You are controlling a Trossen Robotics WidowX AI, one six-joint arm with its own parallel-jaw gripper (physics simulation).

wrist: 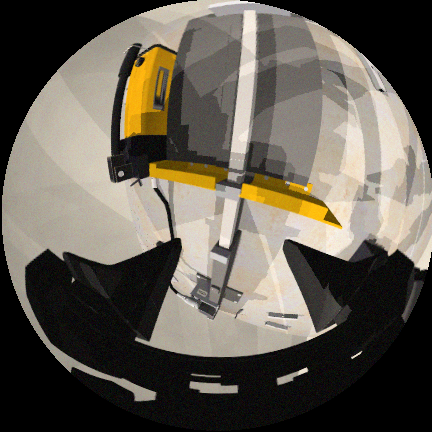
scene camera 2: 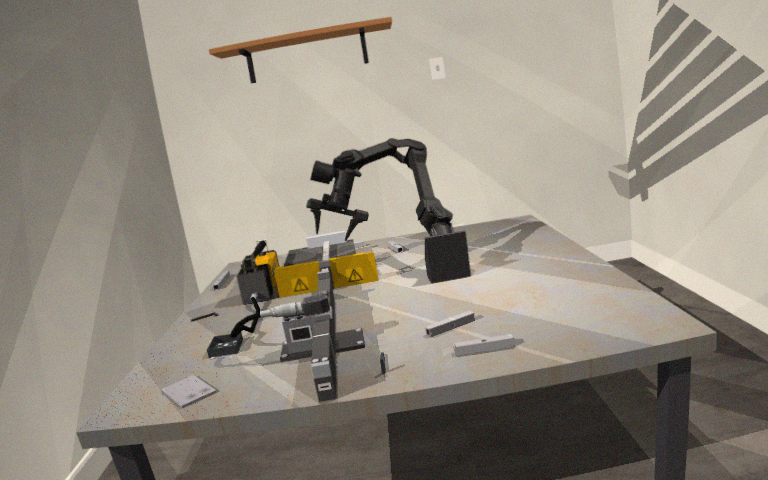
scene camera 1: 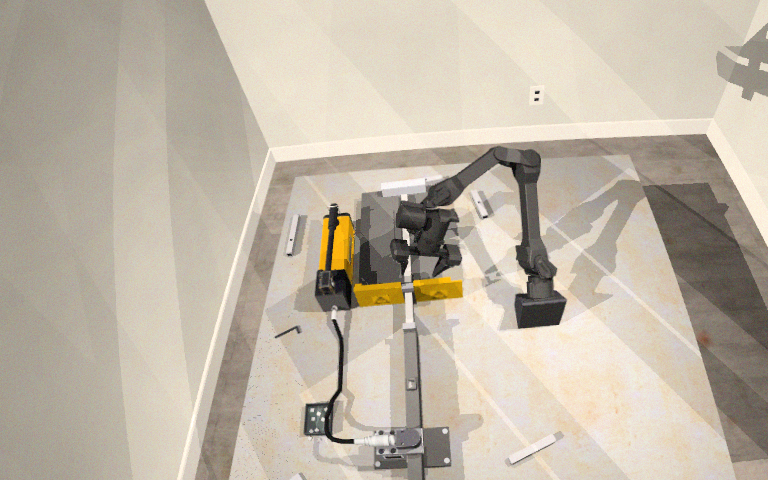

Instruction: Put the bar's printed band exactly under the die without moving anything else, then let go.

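Where they show: gripper, fingertip midpoint: (wrist: 233, 244) (scene camera 2: 331, 237) (scene camera 1: 417, 275); arm's base, origin of the base link: (scene camera 2: 445, 243) (scene camera 1: 541, 297).
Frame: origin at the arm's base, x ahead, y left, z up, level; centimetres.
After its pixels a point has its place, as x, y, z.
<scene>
The long pale bar (scene camera 1: 408, 310) @[36.6, -5.1, -3.5] (scene camera 2: 325, 249) @[33.9, -36.7, -3.4] (wrist: 244, 100) @[34.7, -23.9, -3.5] lies lengthwise over a dark grey plate, passes through the gap between two yellow guards and enters the grey channel (scene camera 1: 411, 356) @[37.4, 9.3, -2.9] (wrist: 220, 280) @[36.8, 11.6, -2.9]. A dark cylindrical head (scene camera 1: 407, 437) @[40.6, 31.8, 1.5] (scene camera 2: 314, 305) @[40.9, 33.8, 0.6] sits over the channel on a bracket, joined to a cable; the die itself cannot be told apart there. No printed band can be made out on the bar. My gripper (scene camera 1: 419, 272) @[32.4, -10.1, 5.9] (scene camera 2: 332, 236) @[32.4, -10.1, 5.9] (wrist: 233, 244) @[32.4, -10.1, 5.9] is open and empty, raised above the bar near the guards, its fingers apart on either side of the bar's line in the wrist view.
Yellow guards (scene camera 1: 378, 294) @[44.8, -12.5, -4.3] (scene camera 2: 353, 268) @[27.3, -10.9, -5.2] (wrist: 285, 197) @[28.7, -12.5, -1.1] stand across the bar's line. A yellow and black machine (scene camera 1: 338, 243) @[55.7, -32.4, -2.1] (wrist: 146, 95) @[53.0, -29.5, -2.6] stands left of the dark plate (scene camera 1: 370, 243) @[45.9, -32.8, -5.4] (wrist: 210, 60) @[40.8, -34.0, -5.5]. A white block (scene camera 1: 395, 187) @[35.1, -51.9, -1.5] stands at the far end. Loose pieces (scene camera 1: 532, 448) @[11.0, 37.2, -8.5] (scene camera 2: 450, 323) @[11.3, 38.4, -8.9] lie around.
</scene>
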